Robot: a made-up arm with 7 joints.
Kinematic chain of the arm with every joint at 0, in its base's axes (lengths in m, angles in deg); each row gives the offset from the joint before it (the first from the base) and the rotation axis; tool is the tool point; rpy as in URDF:
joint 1: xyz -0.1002 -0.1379 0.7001 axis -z
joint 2: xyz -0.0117 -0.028 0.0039 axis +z
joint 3: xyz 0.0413 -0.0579 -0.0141 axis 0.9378 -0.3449 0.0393
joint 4: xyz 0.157 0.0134 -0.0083 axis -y
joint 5: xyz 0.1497 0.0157 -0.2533 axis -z
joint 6: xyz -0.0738 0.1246 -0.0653 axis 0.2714 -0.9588 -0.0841
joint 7: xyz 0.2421 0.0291 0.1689 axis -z
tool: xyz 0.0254 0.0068 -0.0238 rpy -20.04 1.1 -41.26
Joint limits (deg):
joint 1: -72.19..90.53
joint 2: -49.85..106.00
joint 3: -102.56..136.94
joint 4: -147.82..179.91
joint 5: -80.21..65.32
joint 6: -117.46..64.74
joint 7: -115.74..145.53
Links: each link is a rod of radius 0.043 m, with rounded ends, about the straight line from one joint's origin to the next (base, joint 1, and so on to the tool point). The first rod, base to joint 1, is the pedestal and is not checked.
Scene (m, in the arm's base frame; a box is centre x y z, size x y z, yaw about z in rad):
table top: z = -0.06
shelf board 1: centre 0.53 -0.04 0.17 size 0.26 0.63 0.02 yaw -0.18
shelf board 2: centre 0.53 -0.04 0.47 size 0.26 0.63 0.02 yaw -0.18
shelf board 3: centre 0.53 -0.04 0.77 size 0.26 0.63 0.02 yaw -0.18
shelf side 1: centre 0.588 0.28 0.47 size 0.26 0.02 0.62 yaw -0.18
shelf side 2: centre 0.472 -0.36 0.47 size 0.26 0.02 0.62 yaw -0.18
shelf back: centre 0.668 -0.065 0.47 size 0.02 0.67 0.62 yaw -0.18
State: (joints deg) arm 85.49 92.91 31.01 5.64 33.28 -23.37 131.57
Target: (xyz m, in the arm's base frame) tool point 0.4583 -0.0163 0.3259
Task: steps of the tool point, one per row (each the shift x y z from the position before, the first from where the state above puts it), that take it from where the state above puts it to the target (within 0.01 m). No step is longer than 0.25 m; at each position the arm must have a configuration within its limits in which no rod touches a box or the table.
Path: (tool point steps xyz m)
1: -0.1031 0.1625 -0.0564
2: -0.1532 0.1066 -0.0589
3: -0.1759 0.0357 -0.0544
4: -0.1685 -0.0357 -0.0424
5: -0.1341 -0.0942 -0.0248
6: -0.0825 -0.1298 -0.0037
7: -0.0256 -0.1385 0.0186
8: 0.0338 0.1164 -0.0478
9: 0.0849 0.1060 -0.0348
10: 0.1290 0.0726 -0.0203
11: 0.1564 0.0213 -0.0059
12: 0.1604 -0.0391 0.0069
13: 0.1394 -0.0975 0.0165
14: 0.0973 -0.1431 0.0227

